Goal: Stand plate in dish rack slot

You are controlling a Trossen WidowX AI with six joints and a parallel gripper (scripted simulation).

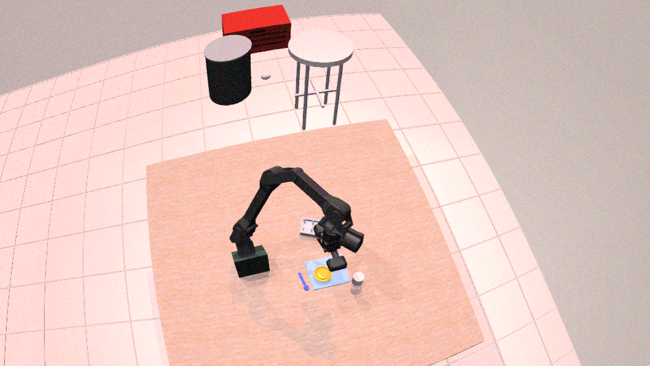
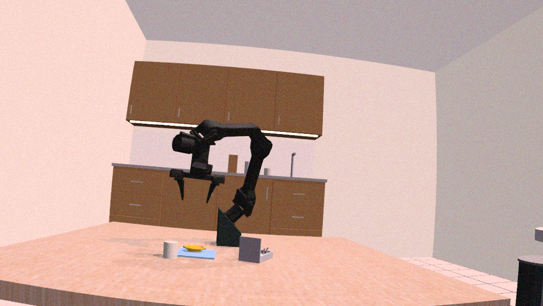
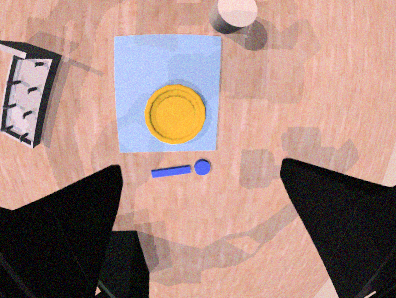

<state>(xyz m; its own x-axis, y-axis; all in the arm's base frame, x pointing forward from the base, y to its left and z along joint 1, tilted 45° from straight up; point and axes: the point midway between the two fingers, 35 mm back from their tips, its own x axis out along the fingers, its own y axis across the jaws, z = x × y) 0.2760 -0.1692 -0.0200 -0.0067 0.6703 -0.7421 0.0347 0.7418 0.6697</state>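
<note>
My gripper tip is now 16 cm above the yellow plate, 1 cm to the right of it and 1 cm past it. The rest, counted from my gripper tip: blue spoon 17 cm below, 9 cm behind; then light blue mat 17 cm below, 2 cm to the left, 2 cm ahead; then white cup 15 cm below, 11 cm ahead, 6 cm to the right.
</note>
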